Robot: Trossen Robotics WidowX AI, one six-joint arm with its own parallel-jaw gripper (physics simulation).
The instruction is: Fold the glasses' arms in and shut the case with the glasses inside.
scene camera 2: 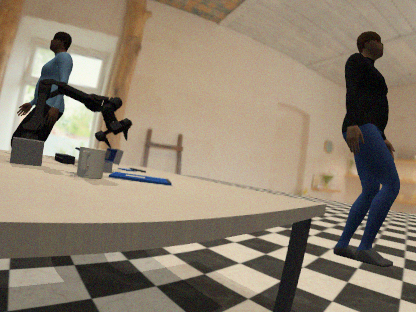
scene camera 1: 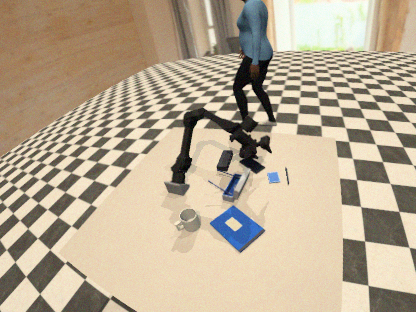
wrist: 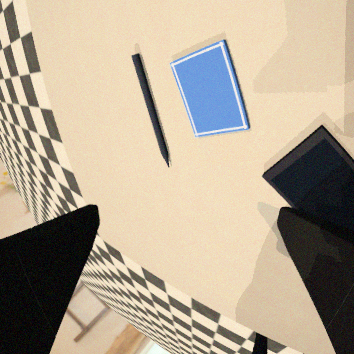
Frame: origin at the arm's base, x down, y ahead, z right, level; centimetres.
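Where they show: gripper, fingertip midpoint: (scene camera 2: 118, 144) (scene camera 1: 264, 155) (wrist: 190, 215); arm's base, link origin: (scene camera 2: 27, 150) (scene camera 1: 177, 182).
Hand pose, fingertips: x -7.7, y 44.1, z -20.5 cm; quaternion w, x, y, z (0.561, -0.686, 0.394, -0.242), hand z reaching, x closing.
Things, the pixels of their top centre, and the offset from my fingertips. "*": a spot on its surface instead.
- glasses case, surface spot: (scene camera 2: 115, 155) * dx +5.5, dy -7.6, dz +16.2 cm
- phone, top centre: (wrist: 342, 212) (scene camera 1: 252, 164) dx +11.5, dy -8.8, dz -5.9 cm
- blue card, top centre: (wrist: 207, 93) (scene camera 1: 273, 176) dx +11.8, dy +5.2, dz +2.8 cm
- pen, top centre: (wrist: 150, 115) (scene camera 1: 287, 174) dx +11.4, dy +12.4, dz -0.1 cm
- black box, top centre: (scene camera 2: 64, 154) (scene camera 1: 224, 158) dx +8.8, dy -25.5, dz -5.8 cm
- mug, surface spot: (scene camera 2: 92, 163) * dx +8.0, dy -26.7, dz +45.4 cm
- blue book, top centre: (scene camera 2: 141, 177) (scene camera 1: 236, 226) dx +11.5, dy -5.6, dz +37.5 cm
The glasses case (scene camera 1: 230, 193) (scene camera 2: 115, 155) stands open on the table, its blue inside showing and its grey lid (scene camera 1: 243, 181) tilted up. The glasses sit in the case; one thin blue arm (scene camera 1: 217, 186) sticks out towards the robot's base, and another thin arm (scene camera 1: 225, 174) shows beside the black box. The glasses' front is too small to tell clearly. My gripper (scene camera 1: 259, 152) (scene camera 2: 118, 142) (wrist: 190, 215) is open and empty, above the table beyond the case, near the phone. The case does not show in the wrist view.
A phone (scene camera 1: 252, 165) (wrist: 317, 172), a blue card (scene camera 1: 273, 177) (wrist: 210, 92) and a pen (scene camera 1: 287, 176) (wrist: 151, 107) lie beyond the case. A black box (scene camera 1: 225, 160) (scene camera 2: 65, 158) lies behind it. A mug (scene camera 1: 190, 220) (scene camera 2: 92, 163) and a blue book (scene camera 1: 245, 234) (scene camera 2: 142, 179) are on the near side.
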